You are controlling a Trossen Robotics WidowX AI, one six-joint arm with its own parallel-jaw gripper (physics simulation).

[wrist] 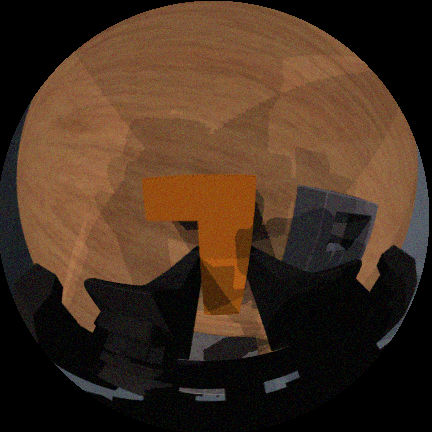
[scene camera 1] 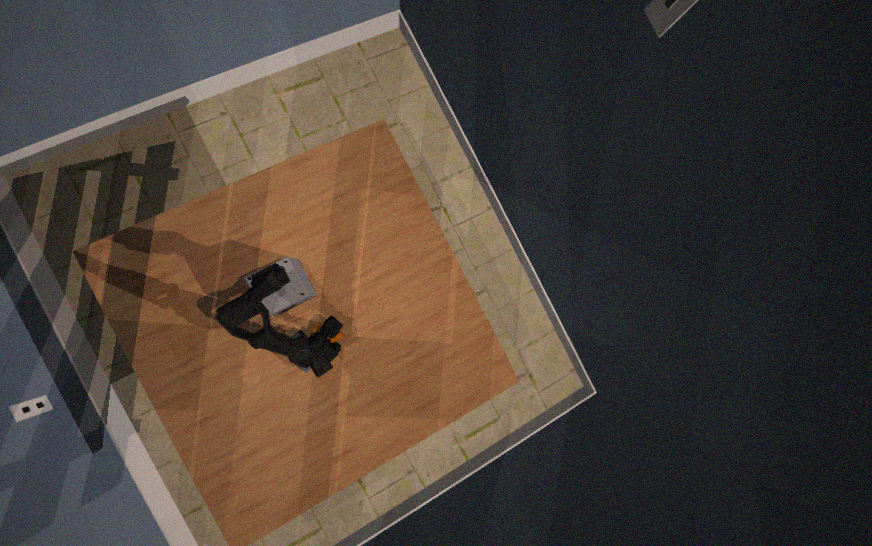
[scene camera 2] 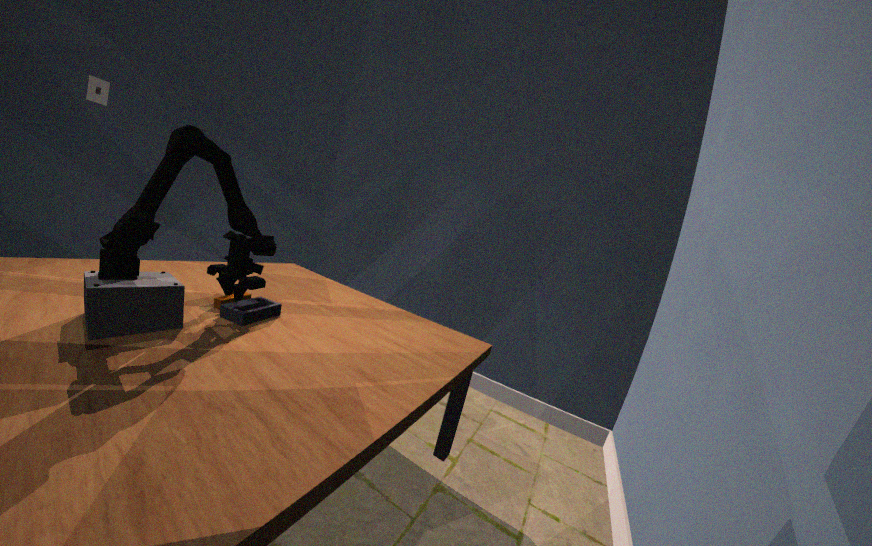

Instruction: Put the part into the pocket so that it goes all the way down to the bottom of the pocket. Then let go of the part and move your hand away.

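Where they show: gripper, between the fingertips: (wrist: 221, 249) (scene camera 1: 326, 334); arm's base, origin of its link: (wrist: 179, 391) (scene camera 1: 278, 277) (scene camera 2: 117, 276).
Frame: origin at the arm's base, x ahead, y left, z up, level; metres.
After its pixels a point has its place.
Note:
The orange L-shaped part (scene camera 1: 337, 336) @[x 0.293, y 0.080, z -0.074 m] (scene camera 2: 222, 300) @[x 0.230, y 0.007, z -0.076 m] (wrist: 220, 200) @[x 0.308, y 0.056, z -0.075 m] is low at the table top, beside the pocket block. In the wrist view its short arm points left and its long leg runs down between the fingers. My gripper (scene camera 2: 240, 296) @[x 0.270, y 0.039, z -0.096 m] (wrist: 221, 249) @[x 0.270, y 0.039, z -0.096 m] points down and is shut on the long leg, one finger on each side. Whether the part is lifted slightly cannot be told. The dark blue-grey block with the pocket (scene camera 2: 261, 313) @[x 0.297, y -0.109, z -0.082 m] (wrist: 306, 230) @[x 0.311, y -0.009, z -0.081 m] stands right of the part in the wrist view, apart from it; the right finger hides its lower end. The arm hides the block in scene camera 1.
The grey base box (scene camera 1: 292, 292) @[x 0.071, y 0.023, z -0.002 m] (scene camera 2: 135, 309) @[x 0.025, y -0.099, z -0.046 m] that carries the arm stands on the wooden table (scene camera 1: 411, 289) @[x 0.250, y 0.425, z -0.105 m] (scene camera 2: 321, 385) @[x 0.267, y -0.466, z -0.105 m], close to the part and the block. Shadows of the arm cross the table. A table edge and a leg (scene camera 2: 453, 414) show in scene camera 2.

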